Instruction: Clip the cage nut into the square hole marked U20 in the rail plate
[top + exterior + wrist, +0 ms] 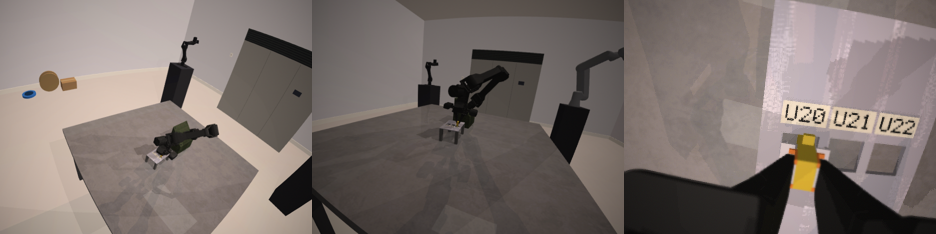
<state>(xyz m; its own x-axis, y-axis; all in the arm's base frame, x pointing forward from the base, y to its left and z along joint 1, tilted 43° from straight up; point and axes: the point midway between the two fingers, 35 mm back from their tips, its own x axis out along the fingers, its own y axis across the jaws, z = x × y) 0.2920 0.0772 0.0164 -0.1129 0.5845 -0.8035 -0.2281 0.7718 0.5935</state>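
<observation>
My gripper tip is 10 mm above the yellow cage nut.
</observation>
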